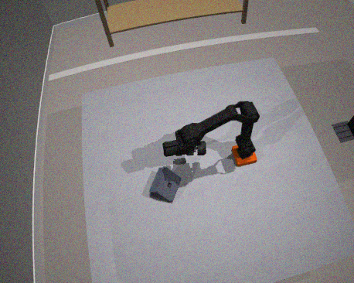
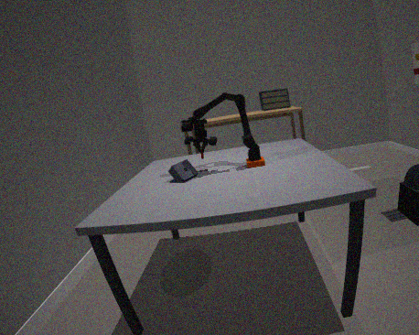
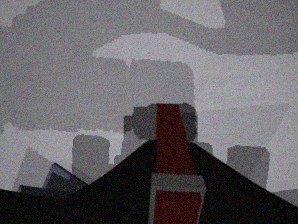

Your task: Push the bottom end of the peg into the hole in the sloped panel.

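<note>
Now: gripper tip 13 cm short of the grey sloped panel, 9 cm to the right of it and 7 cm above it. Round my gripper tip: square peg 2 cm above.
</note>
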